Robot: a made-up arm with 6 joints. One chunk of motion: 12 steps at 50 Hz.
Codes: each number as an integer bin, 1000 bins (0 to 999) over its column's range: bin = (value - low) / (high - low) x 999, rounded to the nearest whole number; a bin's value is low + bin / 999 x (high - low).
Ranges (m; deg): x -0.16..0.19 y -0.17..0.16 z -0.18..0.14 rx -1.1..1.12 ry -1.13..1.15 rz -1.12..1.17
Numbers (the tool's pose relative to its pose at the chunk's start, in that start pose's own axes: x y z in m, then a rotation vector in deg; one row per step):
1: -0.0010 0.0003 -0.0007 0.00 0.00 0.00
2: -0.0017 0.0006 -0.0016 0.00 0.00 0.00
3: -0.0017 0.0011 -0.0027 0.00 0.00 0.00
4: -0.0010 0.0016 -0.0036 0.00 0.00 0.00
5: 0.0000 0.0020 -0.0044 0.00 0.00 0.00
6: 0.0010 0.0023 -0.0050 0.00 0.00 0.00
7: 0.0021 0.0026 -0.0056 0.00 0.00 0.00
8: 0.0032 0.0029 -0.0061 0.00 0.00 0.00
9: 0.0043 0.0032 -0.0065 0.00 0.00 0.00
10: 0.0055 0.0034 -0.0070 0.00 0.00 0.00
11: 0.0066 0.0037 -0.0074 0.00 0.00 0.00
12: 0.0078 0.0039 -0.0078 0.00 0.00 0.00
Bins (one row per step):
1: 454 516 560 495 495 489
2: 452 516 557 495 495 489
3: 452 518 554 495 495 489
4: 454 519 551 495 495 489
5: 457 521 548 495 495 489
6: 460 522 546 495 495 489
7: 463 523 544 495 495 489
8: 466 523 543 495 495 489
9: 469 524 542 495 495 489
10: 472 525 540 495 495 489
11: 476 526 539 495 495 489
12: 479 526 538 495 495 489

